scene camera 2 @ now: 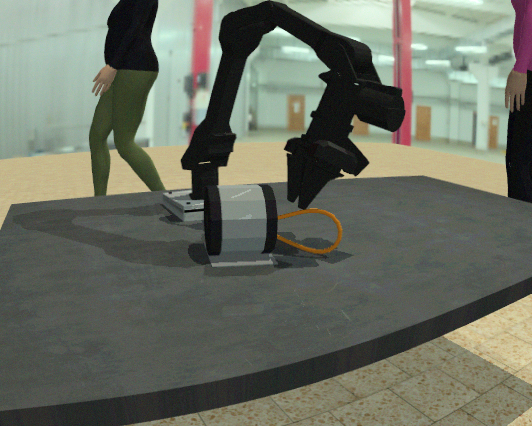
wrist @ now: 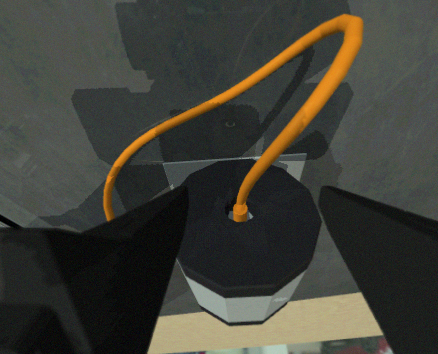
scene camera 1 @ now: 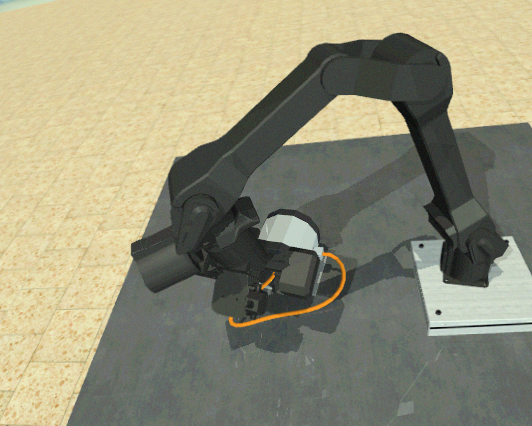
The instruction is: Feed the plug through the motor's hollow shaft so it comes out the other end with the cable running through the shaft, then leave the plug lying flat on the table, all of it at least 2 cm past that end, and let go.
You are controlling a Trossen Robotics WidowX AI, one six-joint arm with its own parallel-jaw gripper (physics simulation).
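Frame: origin at the arm's base, x ahead, y left, z up, level; millimetres.
Seen in the pictures: gripper, between the fingertips: [scene camera 2: 295,205] [wrist: 253,195] [scene camera 1: 264,279]; arm's base, origin of its link: [scene camera 1: 464,269].
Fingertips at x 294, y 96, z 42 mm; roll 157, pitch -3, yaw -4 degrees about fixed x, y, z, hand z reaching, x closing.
Note:
Offsets run from my fingertips to a thing's top centre. "spot": to the spot under its first point. Level surfaces: height alone.
The motor {dx -10, dy -86, dz +29 mm} [scene camera 1: 291,229] [scene camera 2: 243,220] [wrist: 285,230] lies on its side, a pale cylinder with black end faces. The orange cable [scene camera 1: 344,277] [scene camera 2: 341,232] [wrist: 300,122] loops out from the face nearest the gripper. In the wrist view, the plug's orange rear collar {spot: dx -6, dy -40, dz -17 mm} [wrist: 240,213] sits at the shaft hole. The rest of the plug is hidden in the hole, and the far end of the shaft does not show. My gripper [scene camera 2: 297,203] [wrist: 253,195] is open and empty. Its fingertips are apart on either side of the collar, above and back from the motor face, not touching the cable.
The silver base plate [scene camera 1: 470,310] [scene camera 2: 181,207] of the arm stands on the dark table {dz -73 mm} [scene camera 1: 350,380] [scene camera 2: 150,325] behind the motor in the second scene view. The other length of the cable curves beside the motor and passes behind the left finger in the wrist view.

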